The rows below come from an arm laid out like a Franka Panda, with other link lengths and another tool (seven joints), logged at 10 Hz.
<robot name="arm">
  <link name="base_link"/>
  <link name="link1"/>
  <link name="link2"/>
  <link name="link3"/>
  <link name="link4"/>
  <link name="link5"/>
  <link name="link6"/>
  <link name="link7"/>
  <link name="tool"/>
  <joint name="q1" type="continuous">
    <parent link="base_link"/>
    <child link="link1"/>
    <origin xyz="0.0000 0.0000 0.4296"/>
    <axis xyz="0 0 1"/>
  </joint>
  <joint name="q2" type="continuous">
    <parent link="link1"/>
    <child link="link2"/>
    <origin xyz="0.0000 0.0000 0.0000" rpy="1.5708 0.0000 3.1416"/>
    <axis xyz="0 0 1"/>
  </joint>
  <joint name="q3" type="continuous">
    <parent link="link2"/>
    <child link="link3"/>
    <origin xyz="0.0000 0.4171 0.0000" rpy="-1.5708 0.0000 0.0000"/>
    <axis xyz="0 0 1"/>
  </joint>
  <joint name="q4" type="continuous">
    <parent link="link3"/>
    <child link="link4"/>
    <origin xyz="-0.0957 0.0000 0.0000" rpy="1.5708 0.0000 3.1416"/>
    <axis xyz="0 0 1"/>
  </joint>
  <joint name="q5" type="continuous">
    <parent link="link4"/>
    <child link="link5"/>
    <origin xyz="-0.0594 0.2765 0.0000" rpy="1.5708 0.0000 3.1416"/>
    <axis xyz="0 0 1"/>
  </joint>
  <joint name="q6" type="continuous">
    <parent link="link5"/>
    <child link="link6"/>
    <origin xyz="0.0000 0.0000 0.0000" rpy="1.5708 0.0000 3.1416"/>
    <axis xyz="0 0 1"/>
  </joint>
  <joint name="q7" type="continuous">
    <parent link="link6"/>
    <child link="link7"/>
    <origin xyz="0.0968 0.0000 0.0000" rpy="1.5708 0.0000 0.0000"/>
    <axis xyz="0 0 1"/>
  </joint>
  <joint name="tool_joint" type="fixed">
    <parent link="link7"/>
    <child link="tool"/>
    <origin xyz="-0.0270 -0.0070 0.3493" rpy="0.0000 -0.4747 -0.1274"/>
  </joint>
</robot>
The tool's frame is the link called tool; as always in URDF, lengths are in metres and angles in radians. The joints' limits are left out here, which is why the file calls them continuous.
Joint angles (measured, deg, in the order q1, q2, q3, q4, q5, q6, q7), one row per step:
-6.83 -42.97 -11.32 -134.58 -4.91 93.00 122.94
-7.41 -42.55 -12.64 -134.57 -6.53 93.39 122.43
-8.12 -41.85 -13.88 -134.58 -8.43 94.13 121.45
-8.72 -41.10 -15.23 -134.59 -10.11 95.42 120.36
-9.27 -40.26 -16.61 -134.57 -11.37 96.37 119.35
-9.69 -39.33 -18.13 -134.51 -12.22 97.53 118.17
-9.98 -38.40 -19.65 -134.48 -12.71 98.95 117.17
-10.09 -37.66 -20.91 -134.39 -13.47 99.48 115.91
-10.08 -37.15 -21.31 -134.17 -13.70 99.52 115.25
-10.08 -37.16 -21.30 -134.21 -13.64 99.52 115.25
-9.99 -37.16 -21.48 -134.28 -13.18 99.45 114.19
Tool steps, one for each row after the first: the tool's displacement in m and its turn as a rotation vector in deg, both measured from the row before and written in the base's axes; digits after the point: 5 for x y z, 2 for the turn. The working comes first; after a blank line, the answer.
Tool pose at each row, in the base's axes (x y z in m, rotation vector in deg; the steps are taken from these numbers as rounded here):
0.17837 -0.06934 0.50100 -63.30 138.08 17.57
0.17623 -0.08505 0.49875 -62.43 139.15 16.59
0.17488 -0.10281 0.49605 -62.25 140.24 15.33
0.17634 -0.12029 0.49427 -62.16 140.77 13.94
0.17625 -0.13485 0.49165 -61.80 141.39 13.31
0.17784 -0.14777 0.48920 -61.46 141.56 13.03
0.18138 -0.15911 0.48700 -60.87 141.41 12.76
0.18005 -0.16850 0.48409 -61.26 141.64 12.97
0.18005 -0.17164 0.48318 -61.74 141.78 13.28
0.18004 -0.17114 0.48298 -61.72 141.75 13.36
0.18009 -0.16812 0.48224 -62.67 141.01 14.30

-0.00214 -0.01571 -0.00225 -0.74 0.34 -0.99
-0.00135 -0.01776 -0.00270 -1.13 0.43 -0.57
0.00146 -0.01748 -0.00178 -1.02 -0.06 -0.41
-0.00009 -0.01456 -0.00262 -0.51 0.22 -0.48
0.00159 -0.01292 -0.00245 -0.14 -0.03 -0.31
0.00354 -0.01134 -0.00220 0.06 -0.37 -0.41
-0.00133 -0.00939 -0.00291 -0.07 0.37 0.25
0.00000 -0.00314 -0.00091 0.00 0.35 0.34
-0.00001 0.00050 -0.00020 0.07 0.00 0.01
0.00005 0.00302 -0.00074 0.57 -0.07 0.95

